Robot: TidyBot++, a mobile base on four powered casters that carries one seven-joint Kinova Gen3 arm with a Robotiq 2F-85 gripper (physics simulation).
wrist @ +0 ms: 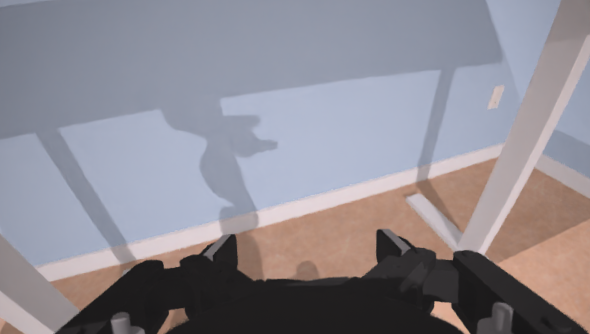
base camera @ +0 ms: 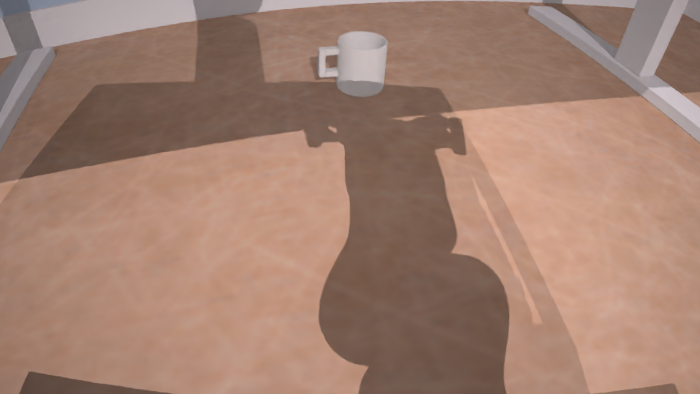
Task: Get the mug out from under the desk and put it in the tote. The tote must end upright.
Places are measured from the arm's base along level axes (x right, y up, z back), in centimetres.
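Pixels of known places: gripper, fingertip midpoint: [wrist: 306, 247].
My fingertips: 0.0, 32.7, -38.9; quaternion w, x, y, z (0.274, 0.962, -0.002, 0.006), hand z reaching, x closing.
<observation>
Behind a point stands the place of what it marks, as x, y, z.
A white mug [base camera: 361, 64] {2.7, -33.8, -68.4} stands upright on the floor in the base camera view, at the top a little right of the middle, with its square handle to the left. The mug does not show in the wrist view; a small rounded shadow lies on the floor between the fingers there. My gripper [wrist: 306, 247] {0.0, 32.7, -38.9} is open, with its two fingers wide apart and no object between them. In the base camera view the gripper shows as a shadow on the floor, close in front of the mug. The tote does not show in either view.
The desk's right leg [base camera: 650, 37] {61.2, -28.7, -83.9} [wrist: 532, 125] {60.8, 16.2, -85.3} and its foot bar [base camera: 672, 102] [wrist: 434, 220] stand to the right. The left foot bar [base camera: 25, 85] is at the left edge. A blue wall [wrist: 325, 135] {10.0, -1.9, -118.2} with a white baseboard [wrist: 320, 202] {8.0, -34.8, -116.2} is behind.
</observation>
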